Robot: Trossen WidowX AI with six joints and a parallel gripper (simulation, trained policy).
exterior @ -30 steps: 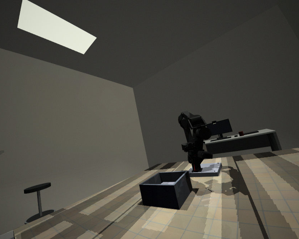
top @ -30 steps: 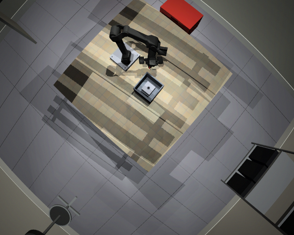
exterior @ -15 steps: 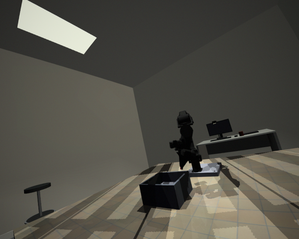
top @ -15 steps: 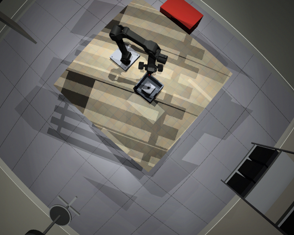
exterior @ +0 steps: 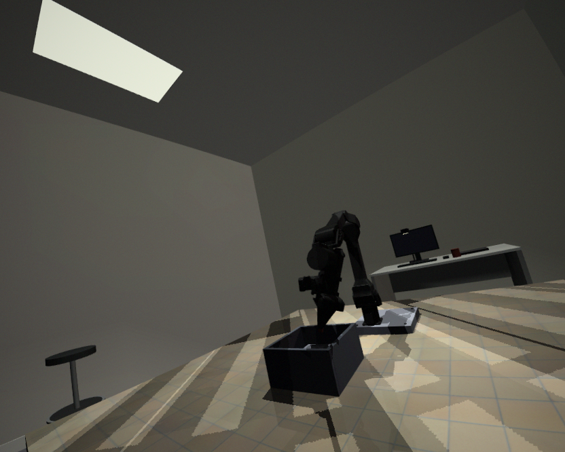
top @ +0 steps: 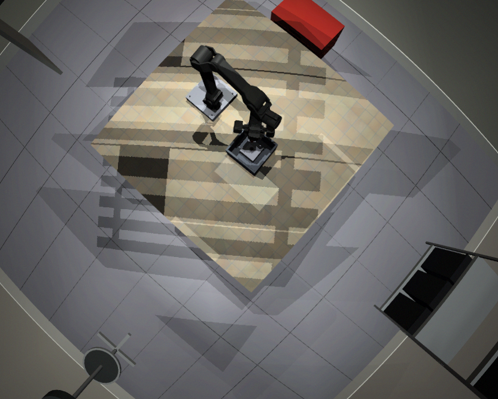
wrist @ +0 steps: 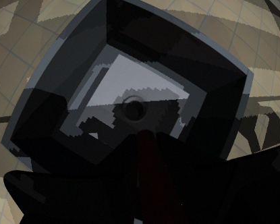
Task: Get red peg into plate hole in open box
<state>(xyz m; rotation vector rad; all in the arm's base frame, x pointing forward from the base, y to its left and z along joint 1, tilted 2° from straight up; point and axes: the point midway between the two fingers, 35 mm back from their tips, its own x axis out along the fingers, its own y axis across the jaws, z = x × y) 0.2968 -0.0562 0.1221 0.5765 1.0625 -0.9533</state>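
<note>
Right now my gripper tip is 10 mm to the right of the red peg and 30 mm below it. Also, from my gripper tip: grey plate 10 mm ahead, 20 mm to the right, 70 mm below; dark box 10 mm ahead, 20 mm to the right, 90 mm below.
</note>
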